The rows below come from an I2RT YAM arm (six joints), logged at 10 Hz.
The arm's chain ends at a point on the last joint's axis. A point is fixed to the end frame.
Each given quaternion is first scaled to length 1.
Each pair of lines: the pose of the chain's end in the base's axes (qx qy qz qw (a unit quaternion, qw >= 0); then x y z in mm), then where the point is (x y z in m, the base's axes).
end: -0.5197 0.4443 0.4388 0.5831 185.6 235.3 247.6
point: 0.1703 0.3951 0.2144
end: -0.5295 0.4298 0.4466 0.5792 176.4 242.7 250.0
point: 0.1558 0.4019 0.2172
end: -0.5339 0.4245 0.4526 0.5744 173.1 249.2 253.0
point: 0.1492 0.4080 0.2201
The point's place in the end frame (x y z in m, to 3 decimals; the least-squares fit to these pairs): 0.037 0.034 0.156
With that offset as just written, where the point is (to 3 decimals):
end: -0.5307 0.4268 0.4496 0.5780 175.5 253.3 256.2
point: 0.154 0.412 0.224
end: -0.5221 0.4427 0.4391 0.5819 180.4 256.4 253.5
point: 0.164 0.416 0.220
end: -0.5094 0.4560 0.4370 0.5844 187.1 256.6 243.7
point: 0.175 0.417 0.211
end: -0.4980 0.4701 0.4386 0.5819 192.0 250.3 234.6
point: 0.182 0.411 0.202
